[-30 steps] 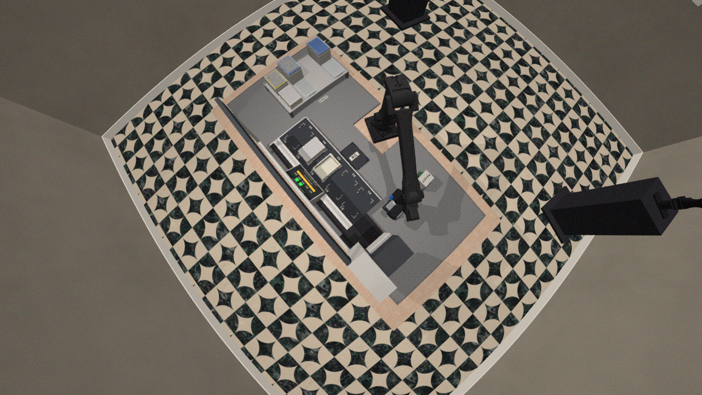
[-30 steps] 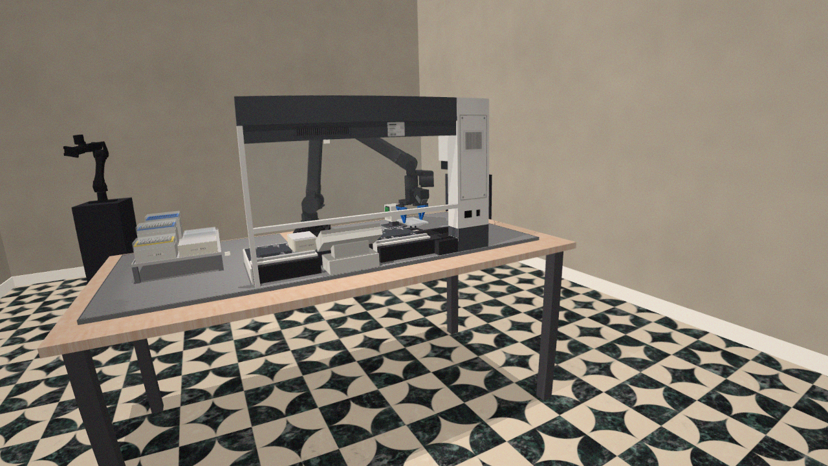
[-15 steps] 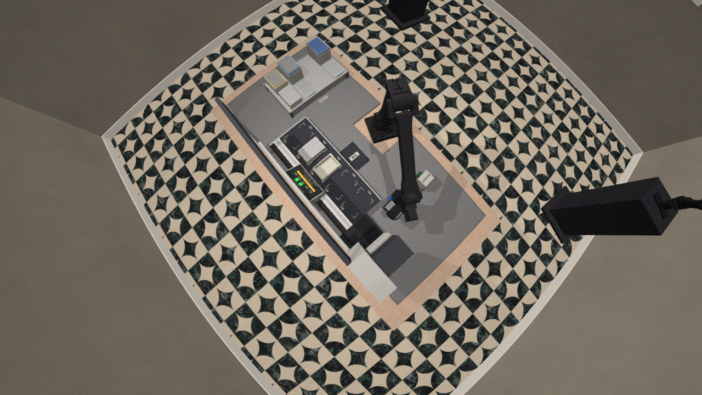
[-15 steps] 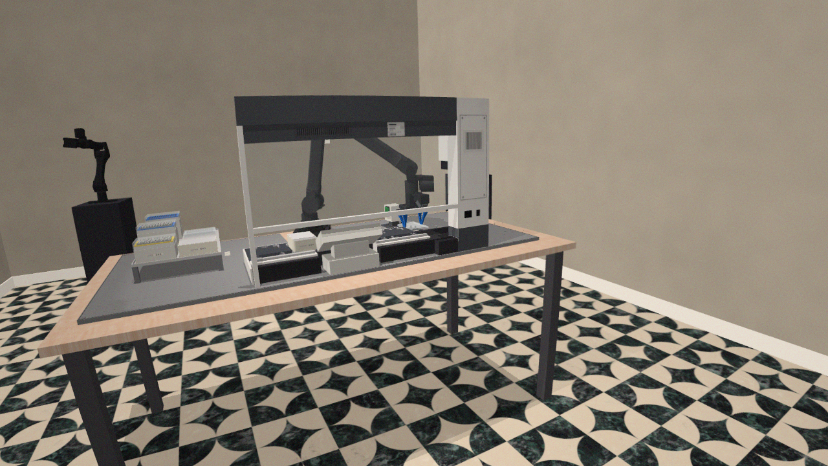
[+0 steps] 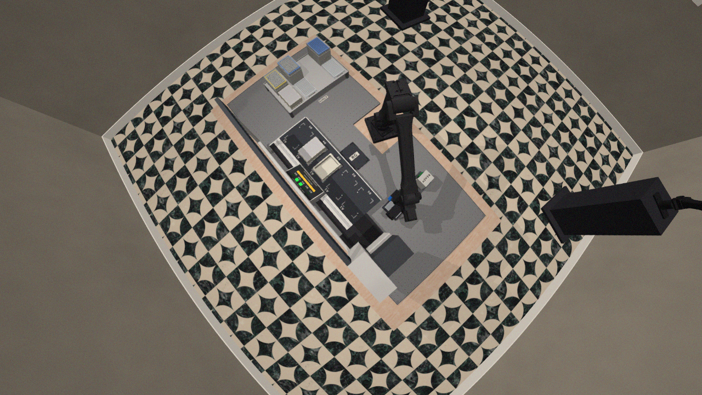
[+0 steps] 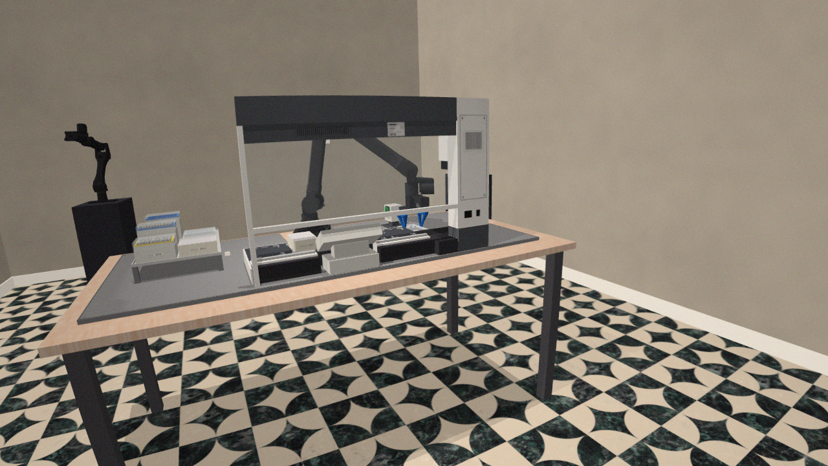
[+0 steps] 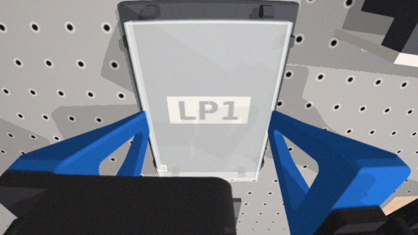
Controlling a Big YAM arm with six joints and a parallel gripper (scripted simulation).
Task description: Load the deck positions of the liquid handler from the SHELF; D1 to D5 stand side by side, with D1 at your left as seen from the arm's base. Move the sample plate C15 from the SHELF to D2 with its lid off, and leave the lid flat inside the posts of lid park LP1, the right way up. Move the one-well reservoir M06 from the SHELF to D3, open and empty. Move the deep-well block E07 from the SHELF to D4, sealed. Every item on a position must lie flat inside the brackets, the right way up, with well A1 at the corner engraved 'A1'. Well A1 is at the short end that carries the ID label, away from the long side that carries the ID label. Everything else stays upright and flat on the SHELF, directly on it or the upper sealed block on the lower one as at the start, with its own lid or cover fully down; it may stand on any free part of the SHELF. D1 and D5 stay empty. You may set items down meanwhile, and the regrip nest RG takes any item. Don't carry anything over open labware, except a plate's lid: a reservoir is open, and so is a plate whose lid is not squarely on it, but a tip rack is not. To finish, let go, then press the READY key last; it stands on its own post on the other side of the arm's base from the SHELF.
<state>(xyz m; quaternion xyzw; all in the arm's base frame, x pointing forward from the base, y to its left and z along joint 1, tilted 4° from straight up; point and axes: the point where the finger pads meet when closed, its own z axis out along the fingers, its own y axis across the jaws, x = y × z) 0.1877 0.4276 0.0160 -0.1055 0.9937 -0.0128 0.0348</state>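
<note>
My gripper is now 1 cm above the clear plate lid. From my hand the other things lie so: READY key (18 cm behind, 7 cm to the right, 5 cm above); regrip nest RG (5 cm ahead, 36 cm to the right, 3 cm below); dark lid park LP1 (2 cm below).
</note>
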